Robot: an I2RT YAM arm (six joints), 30 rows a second.
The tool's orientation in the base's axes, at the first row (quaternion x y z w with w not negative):
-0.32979 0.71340 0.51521 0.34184
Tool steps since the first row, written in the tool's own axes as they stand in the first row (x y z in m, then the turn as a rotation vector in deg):
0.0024 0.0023 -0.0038 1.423 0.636 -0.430
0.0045 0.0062 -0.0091 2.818 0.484 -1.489
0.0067 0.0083 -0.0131 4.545 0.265 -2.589
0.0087 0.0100 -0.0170 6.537 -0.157 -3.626
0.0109 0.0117 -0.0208 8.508 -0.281 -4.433
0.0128 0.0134 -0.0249 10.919 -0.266 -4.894
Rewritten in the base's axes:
-0.0038 -0.0034 0.0001 -1.368 -0.421 -0.752
-0.0089 -0.0077 0.0016 -2.165 -1.642 -1.735
-0.0124 -0.0113 0.0018 -3.095 -2.958 -3.017
-0.0155 -0.0148 0.0019 -3.994 -4.296 -4.636
-0.0187 -0.0183 0.0018 -5.093 -5.335 -6.141
-0.0217 -0.0221 0.0021 -6.497 -6.060 -8.020

